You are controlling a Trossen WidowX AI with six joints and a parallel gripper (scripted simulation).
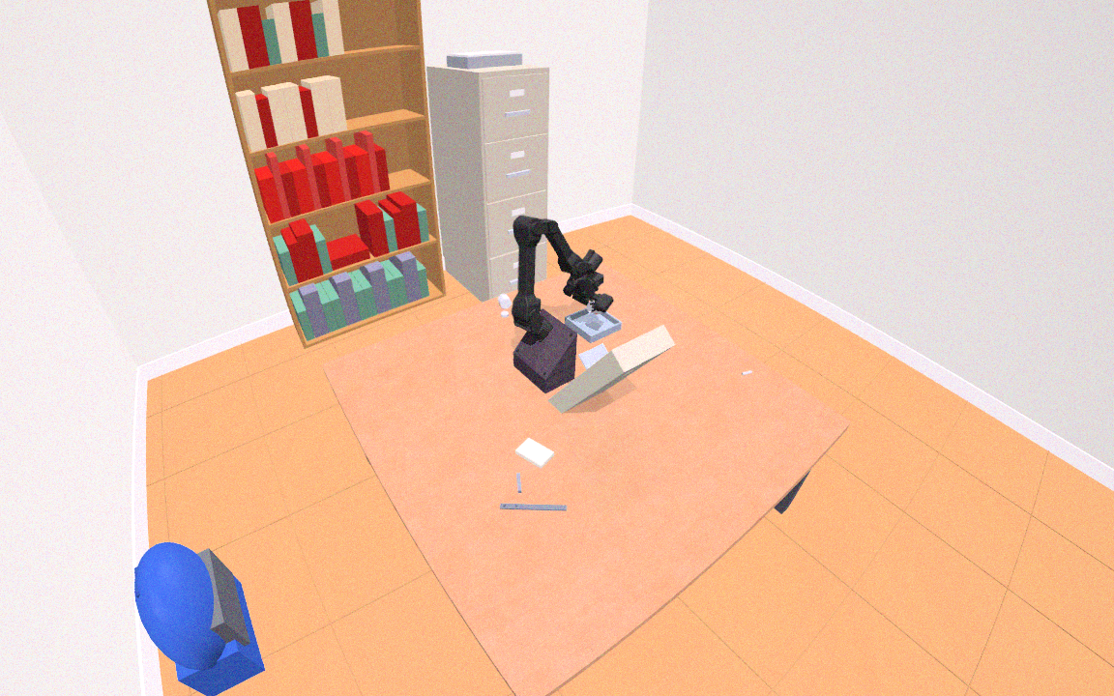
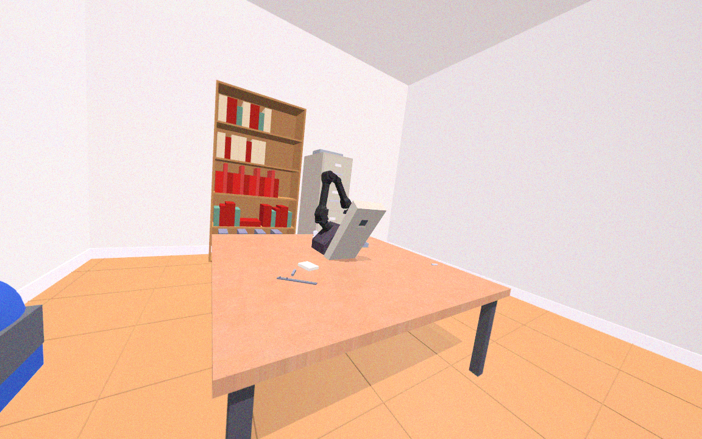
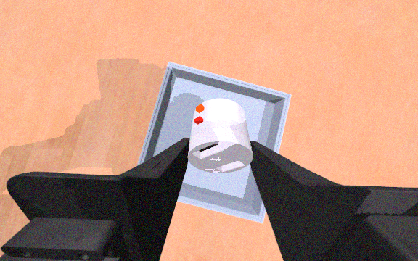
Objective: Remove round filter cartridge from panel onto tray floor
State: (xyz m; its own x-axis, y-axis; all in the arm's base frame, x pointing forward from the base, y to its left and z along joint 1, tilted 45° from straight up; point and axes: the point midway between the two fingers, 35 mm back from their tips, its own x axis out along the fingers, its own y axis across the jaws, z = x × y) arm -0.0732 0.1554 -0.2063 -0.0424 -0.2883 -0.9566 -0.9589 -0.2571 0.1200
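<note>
Right now the blue-grey tray is 8 cm below my gripper tip. From my gripper tip the other things lie so: round filter cartridge right at my gripper tip; white pad 41 cm ahead, 50 cm to the right, 8 cm below; short grey piece 47 cm ahead, 59 cm to the right, 8 cm below.
</note>
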